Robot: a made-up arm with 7 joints.
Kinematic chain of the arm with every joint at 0, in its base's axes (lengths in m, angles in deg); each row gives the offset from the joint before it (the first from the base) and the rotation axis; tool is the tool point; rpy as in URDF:
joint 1: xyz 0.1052 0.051 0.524 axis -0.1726 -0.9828 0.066
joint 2: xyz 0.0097 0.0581 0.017 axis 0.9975 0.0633 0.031
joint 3: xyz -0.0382 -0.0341 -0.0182 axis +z
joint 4: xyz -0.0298 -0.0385 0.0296 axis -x
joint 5: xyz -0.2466 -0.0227 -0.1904 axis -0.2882 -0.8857 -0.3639
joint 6: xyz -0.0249 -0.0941 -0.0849 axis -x
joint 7: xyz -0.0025 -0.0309 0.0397 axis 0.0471 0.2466 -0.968
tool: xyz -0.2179 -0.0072 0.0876 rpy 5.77 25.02 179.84
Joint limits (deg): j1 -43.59..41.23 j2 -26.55..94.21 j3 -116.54..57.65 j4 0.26..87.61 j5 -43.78..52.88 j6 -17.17..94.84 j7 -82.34..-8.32
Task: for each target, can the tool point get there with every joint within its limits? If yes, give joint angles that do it. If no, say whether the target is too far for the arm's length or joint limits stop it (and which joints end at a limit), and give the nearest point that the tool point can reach.
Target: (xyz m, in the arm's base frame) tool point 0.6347 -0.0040 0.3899
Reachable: no: joint limits stop it (at a limit: joint 1, joint 3, joint 5, joint 7) | nearest point 0.5872 -0.0254 0.3152 | short by 0.091 m
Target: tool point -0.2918 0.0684 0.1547
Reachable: yes | joints -9.97 83.04 39.17 45.54 12.21 76.77 -44.80
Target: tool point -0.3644 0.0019 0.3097
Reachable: yes | joints -12.88 82.47 0.56 19.52 -5.14 36.67 -68.50
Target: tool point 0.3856 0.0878 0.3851
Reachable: no: joint limits stop it (at a limit: joint 1, joint 3, joint 5, joint 7) | nearest point 0.3908 0.0769 0.3305 | short by 0.056 m
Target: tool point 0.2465 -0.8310 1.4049
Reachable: no: too far | nearest point 0.1814 -0.4252 1.0263 | short by 0.559 m
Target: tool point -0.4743 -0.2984 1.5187
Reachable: no: too far | nearest point -0.2388 -0.1440 1.1177 | short by 0.490 m
